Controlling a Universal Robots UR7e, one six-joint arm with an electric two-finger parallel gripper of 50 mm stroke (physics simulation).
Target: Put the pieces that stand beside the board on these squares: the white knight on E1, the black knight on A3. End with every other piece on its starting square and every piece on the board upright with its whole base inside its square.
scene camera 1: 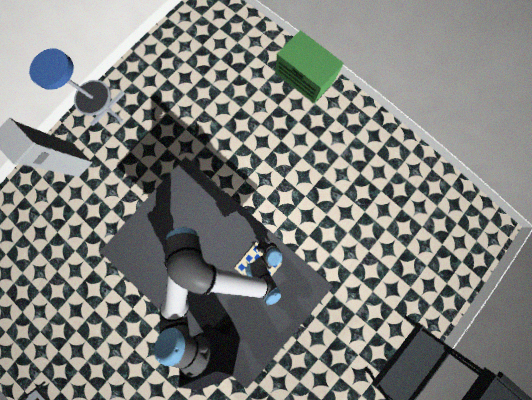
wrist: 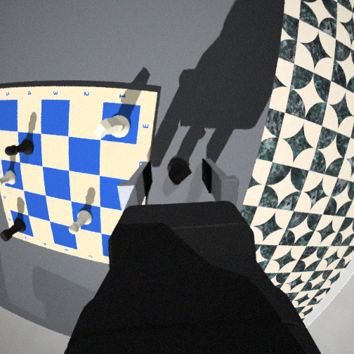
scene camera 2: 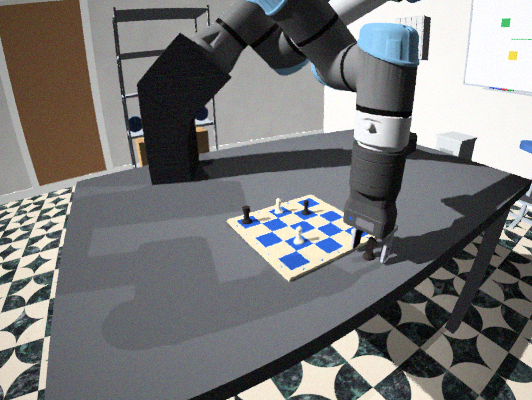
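Seen in the pictures: gripper, fingertip midpoint: point(scene camera 2: 369, 252); arm's base, origin of the base link: point(scene camera 1: 196, 355) point(scene camera 2: 208, 56).
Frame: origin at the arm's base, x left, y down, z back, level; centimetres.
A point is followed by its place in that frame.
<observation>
The black knight point(scene camera 2: 369, 249) {x 9.8, y 32.7, z -56.4 cm} point(wrist: 178, 170) stands beside the board point(scene camera 2: 281, 249) {x -2.3, y 33.9, z -47.5 cm} point(wrist: 82, 192), near its 1-side edge. My gripper point(scene camera 2: 370, 245) {x 10.1, y 33.5, z -56.1 cm} point(wrist: 176, 170) is open and low over the table, with one finger on each side of the black knight. The white knight point(wrist: 116, 126) stands upright on blue E1 in the wrist view; it is hidden behind the gripper in scene camera 2. Square A3 point(scene camera 2: 269, 239) {x -2.8, y 33.9, z -43.7 cm} point(wrist: 65, 242) is bare. In scene camera 1 the arm's wrist hides the gripper and part of the board.
Black pieces stand on A5 point(scene camera 2: 246, 215) {x -4.2, y 32.2, z -36.2 cm} point(wrist: 18, 227) and D4 point(scene camera 2: 306, 208) {x 8.2, y 32.5, z -38.7 cm} point(wrist: 25, 146). White pieces stand on C5 point(scene camera 2: 279, 206) {x 3.5, y 32.4, z -35.5 cm} point(wrist: 9, 177) and B2 point(scene camera 2: 299, 236) {x 1.4, y 32.5, z -47.2 cm} point(wrist: 83, 219). The table edge runs close by the black knight's outer side.
</observation>
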